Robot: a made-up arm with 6 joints. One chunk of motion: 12 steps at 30 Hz.
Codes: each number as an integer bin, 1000 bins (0 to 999) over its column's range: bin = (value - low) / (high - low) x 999, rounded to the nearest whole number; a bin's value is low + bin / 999 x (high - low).
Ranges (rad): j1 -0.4..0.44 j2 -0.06..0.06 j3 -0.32..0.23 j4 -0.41..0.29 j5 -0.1..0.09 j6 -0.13..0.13
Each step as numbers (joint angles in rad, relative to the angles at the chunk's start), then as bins.
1 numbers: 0.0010 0.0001 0.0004 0.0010 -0.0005 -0.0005
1 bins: 477 500 582 587 523 498
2 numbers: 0.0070 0.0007 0.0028 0.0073 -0.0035 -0.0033
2 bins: 484 505 586 596 507 487
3 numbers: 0.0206 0.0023 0.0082 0.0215 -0.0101 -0.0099
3 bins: 500 519 596 616 473 461
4 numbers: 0.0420 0.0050 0.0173 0.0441 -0.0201 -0.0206
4 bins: 526 541 613 648 420 420
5 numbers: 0.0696 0.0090 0.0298 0.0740 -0.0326 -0.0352
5 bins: 558 574 635 691 354 364
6 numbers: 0.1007 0.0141 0.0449 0.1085 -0.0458 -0.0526
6 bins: 595 617 663 740 285 297
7 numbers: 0.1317 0.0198 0.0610 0.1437 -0.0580 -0.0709
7 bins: 632 664 692 790 221 227
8 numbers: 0.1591 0.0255 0.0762 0.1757 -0.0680 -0.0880
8 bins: 665 712 720 836 168 161
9 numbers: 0.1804 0.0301 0.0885 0.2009 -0.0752 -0.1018
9 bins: 690 750 742 872 130 108
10 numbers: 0.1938 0.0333 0.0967 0.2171 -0.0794 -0.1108
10 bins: 706 777 757 895 108 74
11 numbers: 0.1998 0.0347 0.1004 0.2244 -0.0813 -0.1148
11 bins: 713 788 764 905 98 58
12 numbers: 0.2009 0.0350 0.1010 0.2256 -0.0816 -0.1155
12 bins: 715 791 765 907 97 56
